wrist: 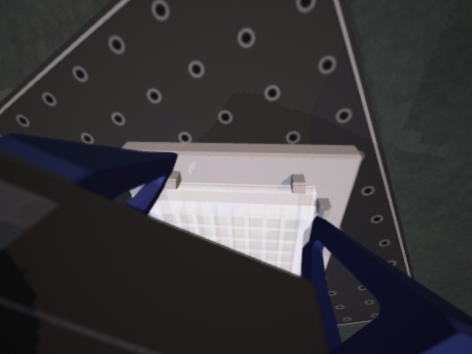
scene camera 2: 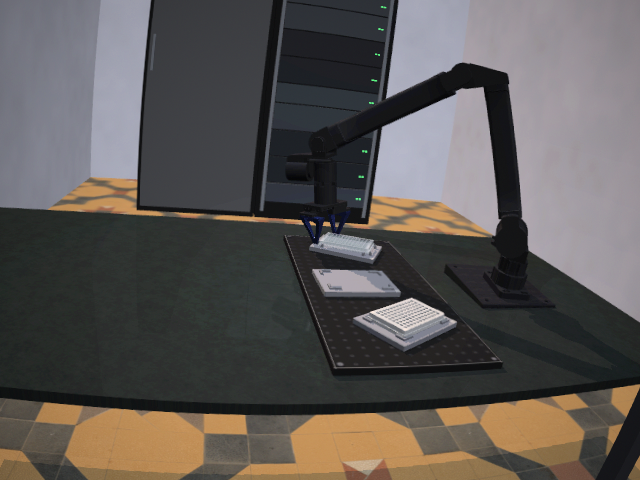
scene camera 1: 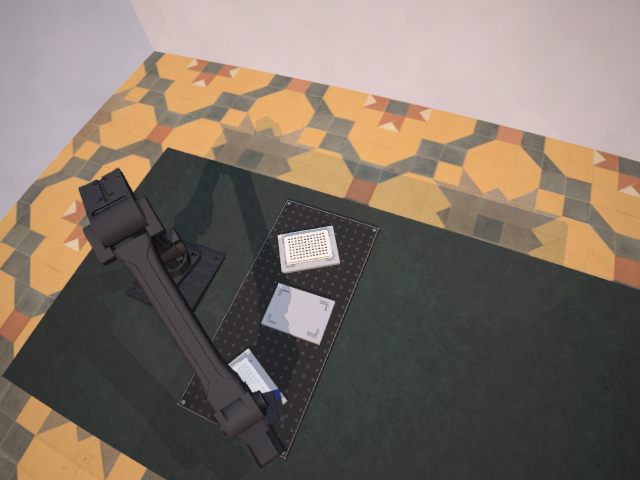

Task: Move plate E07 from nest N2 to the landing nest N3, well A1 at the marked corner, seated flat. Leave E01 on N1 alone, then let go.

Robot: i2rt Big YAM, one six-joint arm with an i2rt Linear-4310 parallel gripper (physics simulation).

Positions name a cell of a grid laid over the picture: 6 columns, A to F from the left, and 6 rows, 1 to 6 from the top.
Labels:
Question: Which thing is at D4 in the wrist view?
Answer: A clear gridded well plate.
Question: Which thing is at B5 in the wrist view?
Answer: My gripper.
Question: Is my gripper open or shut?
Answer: Open.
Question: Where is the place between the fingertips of my gripper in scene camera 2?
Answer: D4

